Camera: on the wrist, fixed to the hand. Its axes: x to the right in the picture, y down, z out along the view.
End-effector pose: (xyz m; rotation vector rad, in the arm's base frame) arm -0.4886 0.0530 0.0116 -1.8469 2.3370 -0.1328
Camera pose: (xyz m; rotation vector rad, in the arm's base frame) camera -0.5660 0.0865 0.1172 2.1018 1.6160 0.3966
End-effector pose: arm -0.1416 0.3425 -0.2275 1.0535 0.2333 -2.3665
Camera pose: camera -0.0202 0.3395 -0.2868 -0.1312 -1.0281 0.3881
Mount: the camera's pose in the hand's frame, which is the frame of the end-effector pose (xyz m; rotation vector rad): -0.0226 0.0642 -0.1168 -0.1991 0.5859 -3.0782
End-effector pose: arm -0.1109 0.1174 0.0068 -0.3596 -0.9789 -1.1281
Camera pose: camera -0.0015 0.0780 -0.0622 -1.2078 -0.0168 1.9086
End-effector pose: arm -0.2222 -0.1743 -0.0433 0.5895 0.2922 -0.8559
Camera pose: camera -0.1877 -0.0580 -0.1030 0.2887 -1.1630 1.9674
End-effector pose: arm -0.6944 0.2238 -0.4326 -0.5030 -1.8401 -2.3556
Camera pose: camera -0.6770 0.0926 -0.4053 -1.6653 0.2343 0.2812
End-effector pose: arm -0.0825 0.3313 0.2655 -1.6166 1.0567 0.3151
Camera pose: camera -0.1813 0.2400 0.2793 -1.5669 -1.8039 -2.0261
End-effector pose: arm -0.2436 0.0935 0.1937 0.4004 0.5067 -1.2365
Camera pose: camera -0.2048 0.1935 0.1115 0.3980 -0.8384 1.6363
